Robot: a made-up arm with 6 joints.
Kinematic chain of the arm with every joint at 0, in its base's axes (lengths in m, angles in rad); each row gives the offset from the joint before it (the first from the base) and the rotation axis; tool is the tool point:
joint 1: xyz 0 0 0.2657 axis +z
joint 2: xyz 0 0 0 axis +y
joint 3: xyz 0 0 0.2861 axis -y
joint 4: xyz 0 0 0 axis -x
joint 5: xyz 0.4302 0 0 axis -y
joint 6: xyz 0 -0.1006 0 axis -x
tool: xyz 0 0 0
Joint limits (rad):
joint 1: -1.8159..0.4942
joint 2: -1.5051..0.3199
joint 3: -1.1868..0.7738
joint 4: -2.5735..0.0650
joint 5: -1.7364..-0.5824
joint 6: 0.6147..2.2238
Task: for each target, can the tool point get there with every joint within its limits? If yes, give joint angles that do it. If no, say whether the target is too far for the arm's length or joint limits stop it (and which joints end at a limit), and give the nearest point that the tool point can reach.
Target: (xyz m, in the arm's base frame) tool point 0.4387 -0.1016 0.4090
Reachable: yes | joints -0.0108 0.1134 -0.1564 -0.2751 -1.2156 2.0427
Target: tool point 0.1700 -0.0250 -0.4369
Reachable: no: joint limits stop it (at a limit: joint 2) | nearest point 0.1256 -0.0185 0.0970 | short by 0.536 m
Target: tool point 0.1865 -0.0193 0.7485
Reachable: yes | joints -0.2475 -0.6529 0.1868 -1.8424 -0.7168 1.3622
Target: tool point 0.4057 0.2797 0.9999
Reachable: no: too far | nearest point 0.2998 0.2067 0.8082 | short by 0.231 m
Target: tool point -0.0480 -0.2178 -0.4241
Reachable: no: joint limits stop it (at a limit: joint 2) | nearest point -0.0324 -0.1470 0.0997 | short by 0.529 m
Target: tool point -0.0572 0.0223 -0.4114
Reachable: no: joint limits stop it (at a limit: joint 1, joint 2) | nearest point -0.0382 -0.0366 0.0987 | short by 0.514 m
